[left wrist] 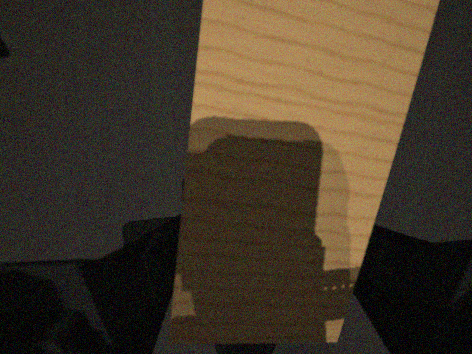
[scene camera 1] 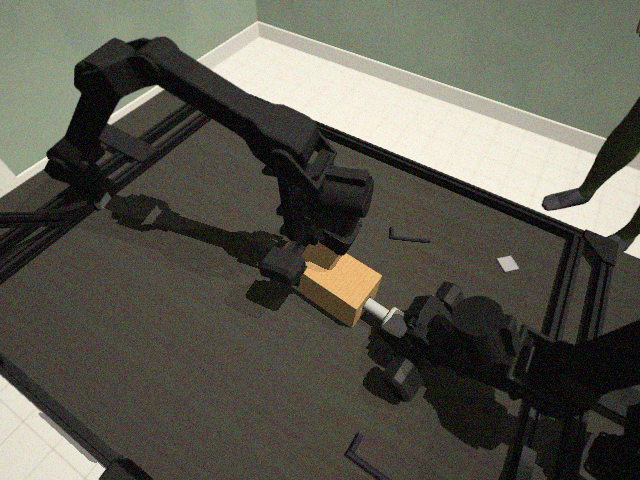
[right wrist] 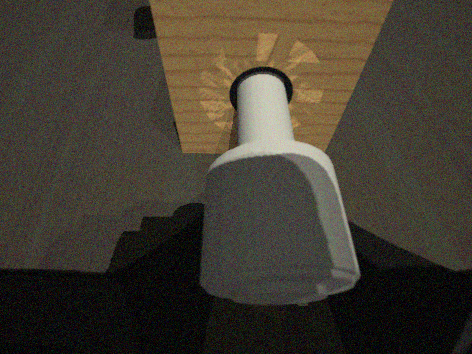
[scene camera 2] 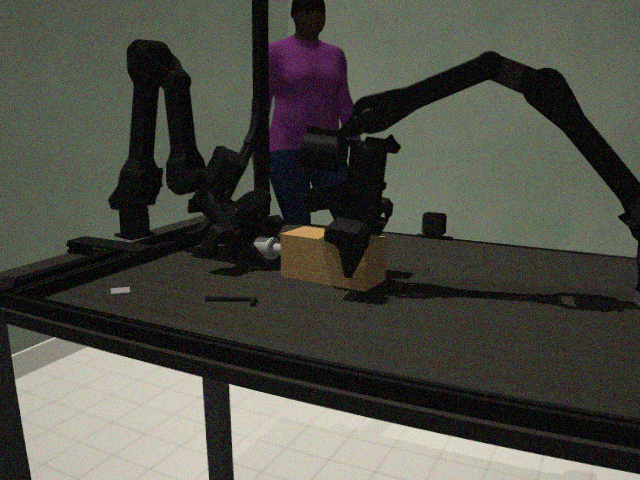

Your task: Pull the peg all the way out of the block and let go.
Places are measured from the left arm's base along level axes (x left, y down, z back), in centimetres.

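Pixels of known places: left gripper, fingertip midpoint: [left wrist: 251, 214] [scene camera 1: 306, 267] [scene camera 2: 355, 268]; right gripper, fingertip midpoint: [scene camera 1: 384, 322] [right wrist: 264, 215] [scene camera 2: 274, 265]; left arm's base at its link origin: [scene camera 1: 92, 188]; right arm's base at its link origin: [scene camera 1: 615, 467] [scene camera 2: 135, 235].
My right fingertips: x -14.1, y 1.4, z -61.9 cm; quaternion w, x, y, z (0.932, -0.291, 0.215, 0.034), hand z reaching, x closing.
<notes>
Ahead of a thing's pixels: the offset from my right fingertips to its top centre. "spot": to the spot under its first point.
A wooden block {dx +4.6, dy -6.9, dz +10.9 cm} [scene camera 1: 339, 281] lies in the middle of the dark table. A white peg {dx +0.8, dy -5.0, dz +2.5 cm} [scene camera 1: 385, 314] sticks out of its right end, with its shaft in the hole. My right gripper [scene camera 1: 409, 333] is shut on the peg's wide head, seen close in the right wrist view [right wrist: 270, 211]. My left gripper [scene camera 1: 313, 254] reaches down over the block's far end, open, with a finger on each side of it. The left wrist view shows the block's top {spot: dx +4.2, dy -6.9, dz +8.8 cm} [left wrist: 298, 88] between the fingers. From the other side, the block [scene camera 2: 332, 257], the peg [scene camera 2: 268, 247] and the left gripper [scene camera 2: 351, 243] show.
Small dark L-shaped bars lie on the table [scene camera 1: 409, 238] [scene camera 1: 363, 457]. A white tile {dx +17.4, dy +0.2, dz -21.3 cm} [scene camera 1: 508, 263] lies at the right. A person in a purple top [scene camera 2: 309, 95] stands behind the table. A black cylinder [scene camera 2: 434, 224] stands at the far edge.
</notes>
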